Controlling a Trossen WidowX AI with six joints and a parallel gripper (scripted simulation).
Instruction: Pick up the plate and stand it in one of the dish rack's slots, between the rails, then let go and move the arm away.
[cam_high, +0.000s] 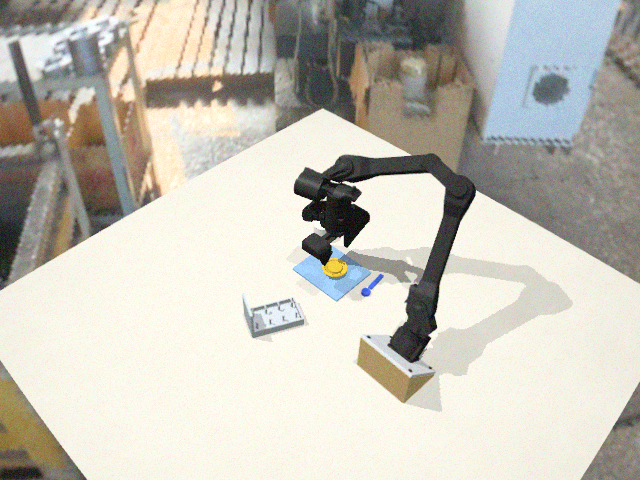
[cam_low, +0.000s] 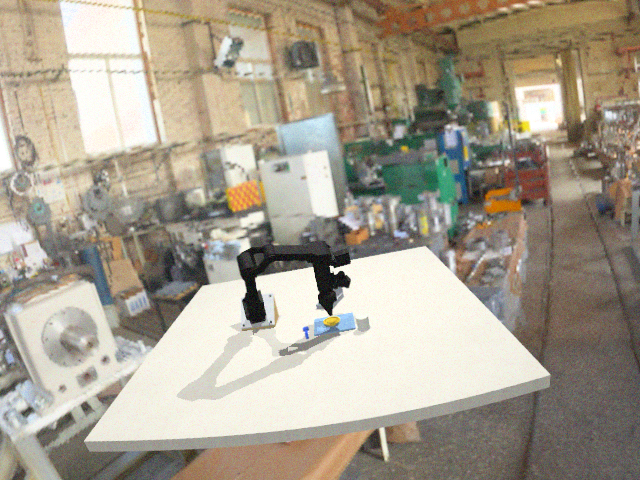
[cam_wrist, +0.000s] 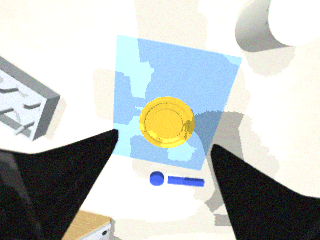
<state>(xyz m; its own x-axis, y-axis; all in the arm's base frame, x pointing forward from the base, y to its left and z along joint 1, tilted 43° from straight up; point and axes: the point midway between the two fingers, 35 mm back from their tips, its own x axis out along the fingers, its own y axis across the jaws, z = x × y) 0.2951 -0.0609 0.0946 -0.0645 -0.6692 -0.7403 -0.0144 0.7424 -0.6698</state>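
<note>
Now: the yellow plate 40 mm below my gripper tip. The rest, counted from my gripper tip: cup 110 mm ahead, 70 mm to the right, 40 mm below; then light blue mat 60 mm below, 10 mm ahead; then blue spoon 100 mm behind, 60 mm below, 20 mm to the right.
</note>
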